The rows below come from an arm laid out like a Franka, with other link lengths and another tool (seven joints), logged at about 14 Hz.
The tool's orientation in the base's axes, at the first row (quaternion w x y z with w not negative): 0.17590, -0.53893, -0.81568, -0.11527
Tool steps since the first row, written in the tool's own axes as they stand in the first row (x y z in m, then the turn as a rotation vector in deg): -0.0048, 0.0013, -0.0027, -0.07, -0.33, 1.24; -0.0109, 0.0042, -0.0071, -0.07, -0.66, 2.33; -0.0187, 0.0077, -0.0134, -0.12, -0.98, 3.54; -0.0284, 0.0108, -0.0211, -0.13, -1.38, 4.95; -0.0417, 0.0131, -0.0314, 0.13, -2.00, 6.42; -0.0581, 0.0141, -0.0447, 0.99, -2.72, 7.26; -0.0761, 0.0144, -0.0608, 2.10, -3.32, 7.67
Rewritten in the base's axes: 0.0033, -0.0045, 0.0005, -0.48, 0.28, -1.16; 0.0089, -0.0102, 0.0020, -0.96, 0.56, -2.15; 0.0159, -0.0177, 0.0045, -1.43, 0.85, -3.27; 0.0235, -0.0275, 0.0075, -2.03, 1.22, -4.56; 0.0321, -0.0417, 0.0115, -2.93, 1.75, -5.80; 0.0410, -0.0601, 0.0168, -4.04, 2.50, -6.21; 0.0503, -0.0811, 0.0241, -5.05, 3.35, -6.12
